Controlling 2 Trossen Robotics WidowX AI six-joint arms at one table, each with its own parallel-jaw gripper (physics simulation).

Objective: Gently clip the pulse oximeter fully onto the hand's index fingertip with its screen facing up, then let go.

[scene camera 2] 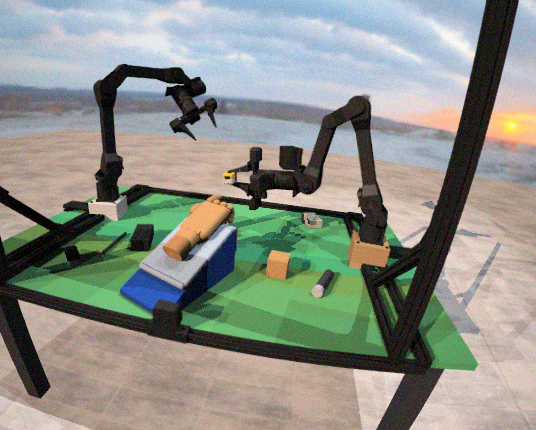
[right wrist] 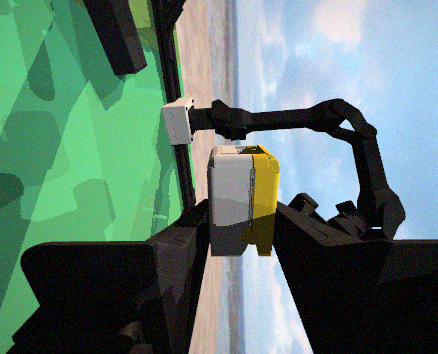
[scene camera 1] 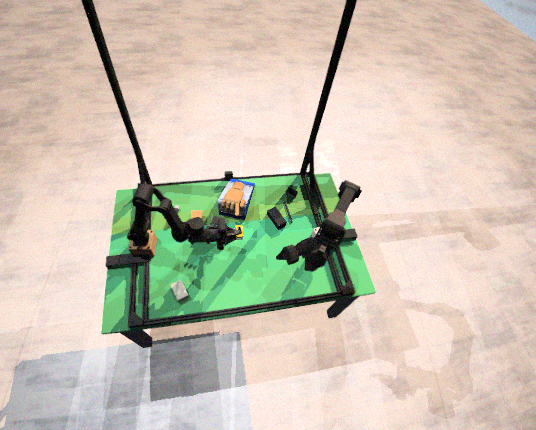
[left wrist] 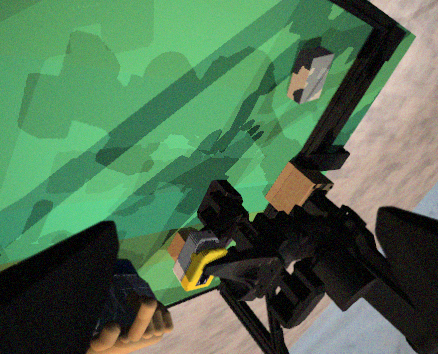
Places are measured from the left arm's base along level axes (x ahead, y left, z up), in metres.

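Pixels of known places: left gripper, fingertip midpoint: (scene camera 2: 206, 133) (scene camera 1: 282, 255) (left wrist: 247, 227); right gripper, fingertip midpoint: (scene camera 2: 228, 176) (right wrist: 238, 205) (scene camera 1: 241, 234) (left wrist: 195, 255); left arm's base at its link origin: (scene camera 2: 107, 198) (right wrist: 192, 119); right arm's base at its link origin: (scene camera 2: 370, 239) (scene camera 1: 141, 239) (left wrist: 311, 201).
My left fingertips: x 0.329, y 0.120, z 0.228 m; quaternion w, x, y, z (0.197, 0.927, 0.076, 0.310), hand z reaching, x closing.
Observation:
Ahead of a thing's pixels: the offset from my left fingertips to its top centre. "spot": to the spot under its first point.
The pulse oximeter {dx +0.099, dy -0.205, dz -0.086 m} (scene camera 1: 239, 231) (scene camera 2: 229, 176) (left wrist: 200, 265) (right wrist: 232, 190) is a small grey clip with a yellow half, which is on top in scene camera 2. My right gripper (scene camera 1: 237, 233) (scene camera 2: 234, 178) (right wrist: 238, 205) is shut on it and holds it above the table, apart from the hand. The tan hand (scene camera 1: 235, 195) (scene camera 2: 205, 220) lies on a blue wedge {spot: dx +0.090, dy -0.490, dz -0.228 m} (scene camera 2: 220, 260) with a pale top. Its index finger (scene camera 1: 237, 210) (left wrist: 145, 312) sticks out beyond the curled fingers. My left gripper (scene camera 1: 295, 262) (scene camera 2: 205, 132) is open and empty, high above the table.
An orange block {dx +0.235, dy -0.444, dz -0.237 m} (scene camera 1: 196, 214) (scene camera 2: 278, 264) and a dark cylinder {dx +0.342, dy -0.504, dz -0.259 m} (scene camera 2: 322, 283) lie beside the wedge. A grey block {dx +0.407, dy -0.103, dz -0.257 m} (scene camera 1: 179, 290) (scene camera 2: 312, 220) (left wrist: 320, 75) lies farther off. A black box {dx -0.146, dy -0.312, dz -0.252 m} (scene camera 1: 276, 218) (scene camera 2: 142, 237) and a thin rod {dx -0.226, dy -0.339, dz -0.277 m} (scene camera 2: 114, 243) lie on the wedge's other side. Dark rails border the table.

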